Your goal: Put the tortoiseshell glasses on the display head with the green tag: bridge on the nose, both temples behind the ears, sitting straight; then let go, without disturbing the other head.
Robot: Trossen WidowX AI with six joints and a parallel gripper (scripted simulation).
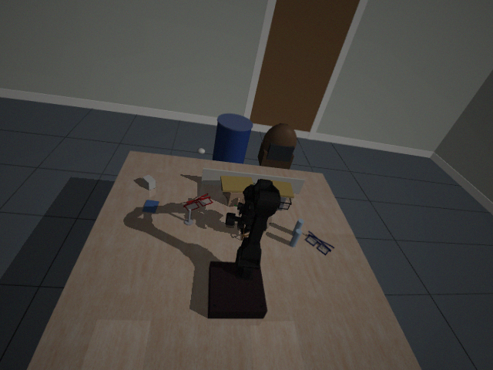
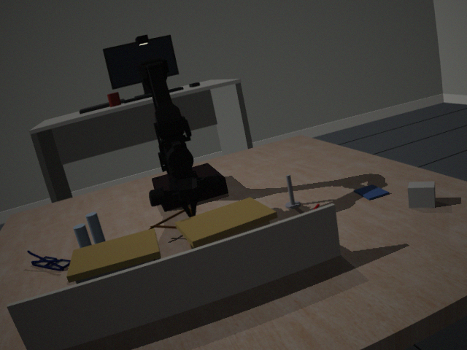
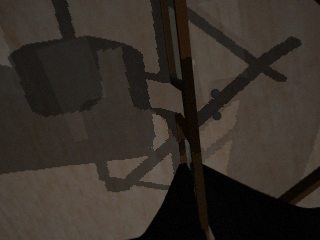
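Right now the post is 260 mm to the left of my gripper tip and 40 mm ahead of it. Also, from my gripper tip: cube 510 mm to the left, 260 mm ahead, 10 mm above; then panel 370 mm ahead, 60 mm to the right, 40 mm above; then blue pad 460 mm to the left, 110 mm ahead, 20 mm below.
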